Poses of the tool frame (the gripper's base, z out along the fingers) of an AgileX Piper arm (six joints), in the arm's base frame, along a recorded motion.
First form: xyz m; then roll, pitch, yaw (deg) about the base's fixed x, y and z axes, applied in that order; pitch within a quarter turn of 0, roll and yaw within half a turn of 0.
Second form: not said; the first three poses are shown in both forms.
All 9 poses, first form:
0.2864 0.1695 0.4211 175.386 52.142 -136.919
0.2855 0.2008 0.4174 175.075 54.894 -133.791
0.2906 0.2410 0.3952 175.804 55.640 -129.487
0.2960 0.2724 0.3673 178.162 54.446 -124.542
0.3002 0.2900 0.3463 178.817 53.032 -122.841
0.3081 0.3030 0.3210 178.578 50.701 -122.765
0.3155 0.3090 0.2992 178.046 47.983 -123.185
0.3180 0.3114 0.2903 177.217 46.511 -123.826
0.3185 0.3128 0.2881 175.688 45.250 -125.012
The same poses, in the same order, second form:
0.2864 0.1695 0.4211 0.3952 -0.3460 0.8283 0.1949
0.2855 0.2008 0.4174 0.4086 -0.3661 0.8077 0.2158
0.2906 0.2410 0.3952 0.4080 -0.3926 0.7920 0.2283
0.2960 0.2724 0.3673 0.3982 -0.4202 0.7836 0.2254
0.3002 0.2900 0.3463 0.3876 -0.4321 0.7835 0.2217
0.3081 0.3030 0.3210 0.3704 -0.4375 0.7907 0.2149
0.3155 0.3090 0.2992 0.3502 -0.4407 0.8002 0.2071
0.3180 0.3114 0.2903 0.3377 -0.4409 0.8058 0.2055
0.3185 0.3128 0.2881 0.3250 -0.4387 0.8115 0.2083

